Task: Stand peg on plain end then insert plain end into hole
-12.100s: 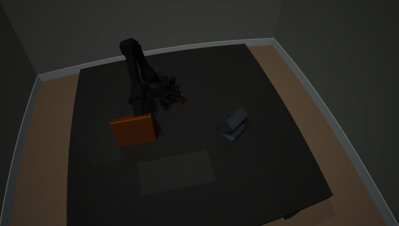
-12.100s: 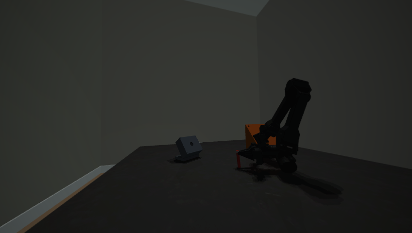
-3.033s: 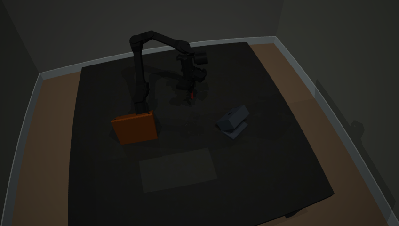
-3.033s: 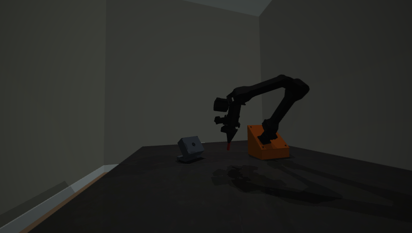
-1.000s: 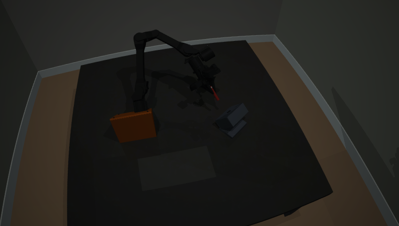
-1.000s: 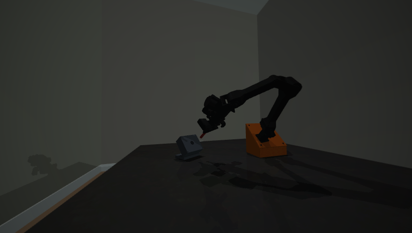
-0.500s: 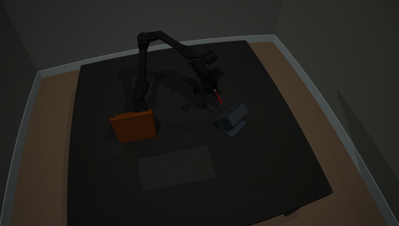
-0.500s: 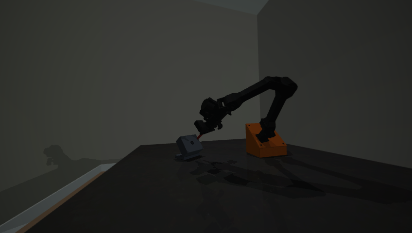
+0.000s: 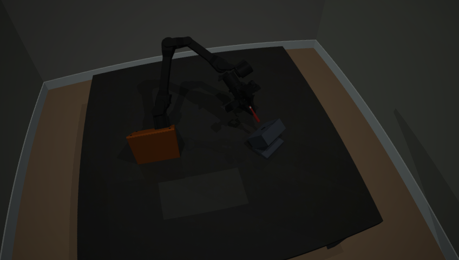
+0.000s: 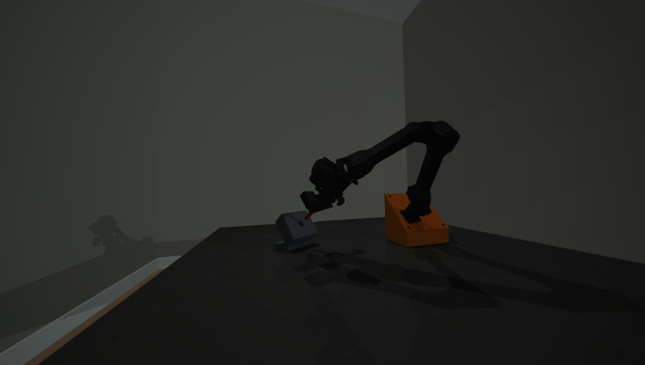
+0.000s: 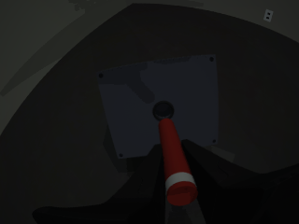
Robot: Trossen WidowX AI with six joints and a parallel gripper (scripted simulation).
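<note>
The sloped panel lies 4 cm ahead of my gripper tip, 7 cm to the right of it and 6 cm below it. Round my gripper tip: red peg 1 cm behind, 1 cm to the left, 1 cm above.
</note>
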